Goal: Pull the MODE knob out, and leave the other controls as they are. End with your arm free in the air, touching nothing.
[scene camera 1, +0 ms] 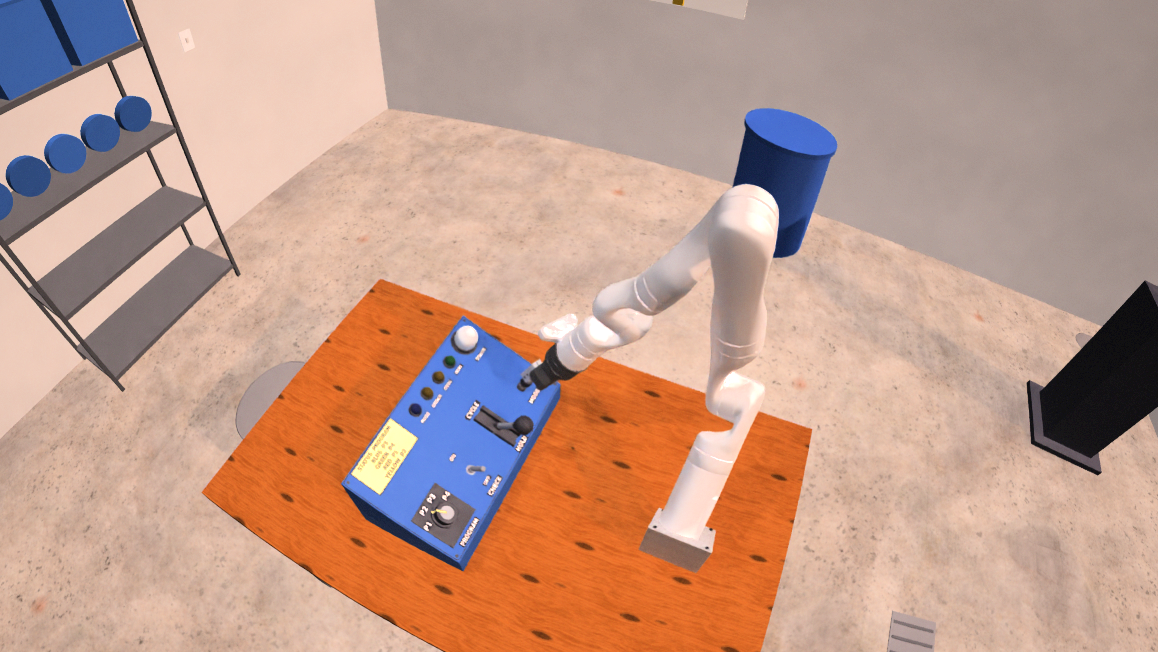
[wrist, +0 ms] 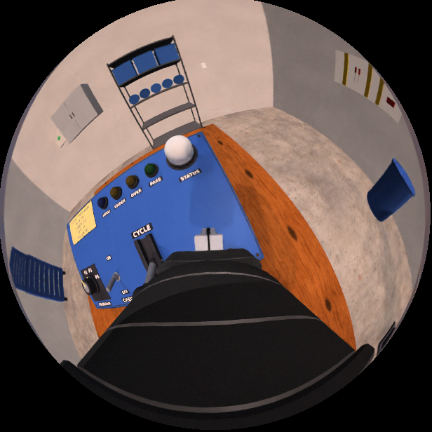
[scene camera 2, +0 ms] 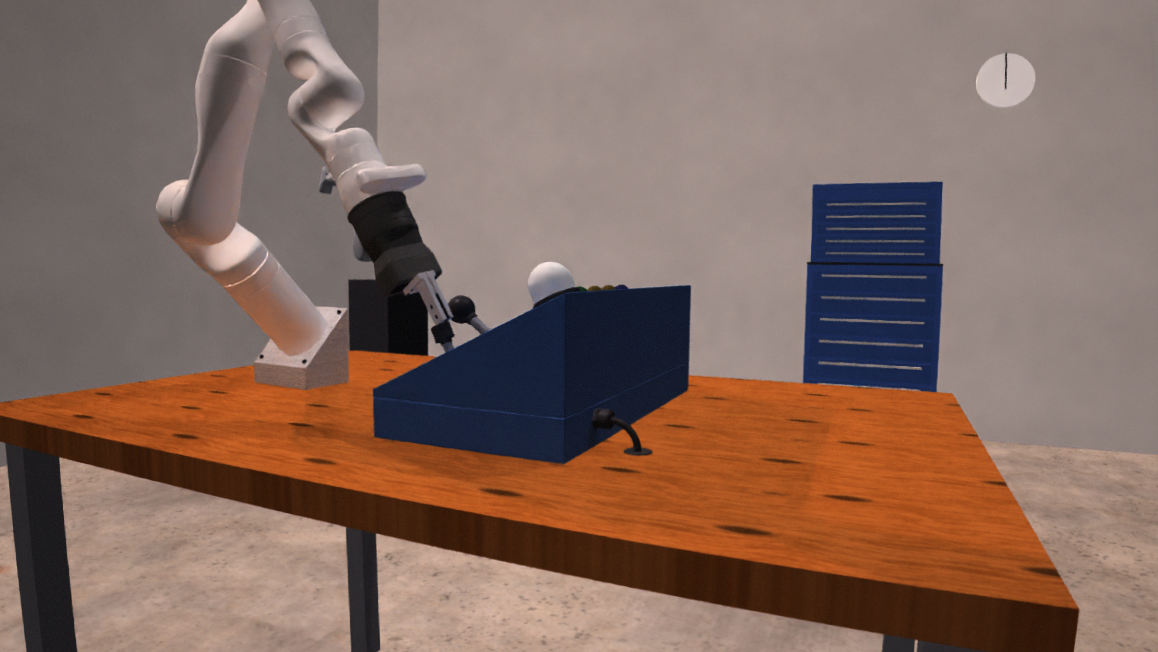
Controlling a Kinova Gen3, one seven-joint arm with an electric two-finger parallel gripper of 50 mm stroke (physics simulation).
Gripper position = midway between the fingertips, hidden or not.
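Scene camera 2 gives me my gripper (scene camera 2: 444, 321) together with a cycle lever (scene camera 2: 462, 307). My gripper is visible in scene camera 1 (scene camera 1: 525, 377) too. And I find my gripper once more in the wrist view (wrist: 208, 235).
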